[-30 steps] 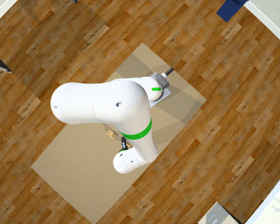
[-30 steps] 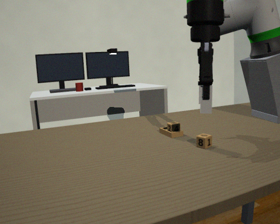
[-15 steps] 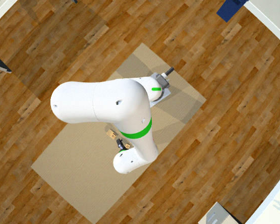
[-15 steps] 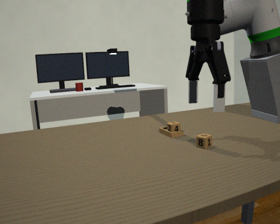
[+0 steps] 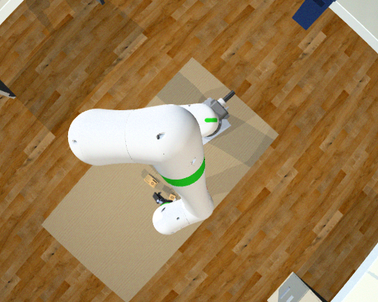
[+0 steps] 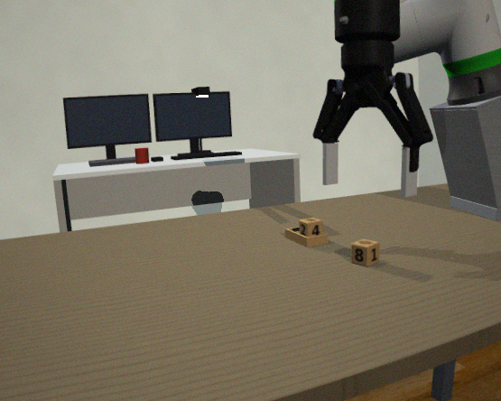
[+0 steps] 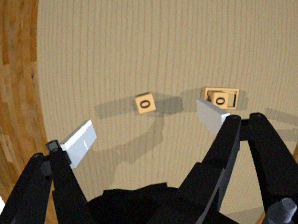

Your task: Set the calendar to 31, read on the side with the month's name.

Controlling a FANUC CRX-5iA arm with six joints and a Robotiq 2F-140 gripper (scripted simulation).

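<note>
The wooden number cube lies 11 cm below my hand. The rest, counted from my hand: small wooden tray 16 cm to the right, 11 cm below, 3 cm ahead.
</note>
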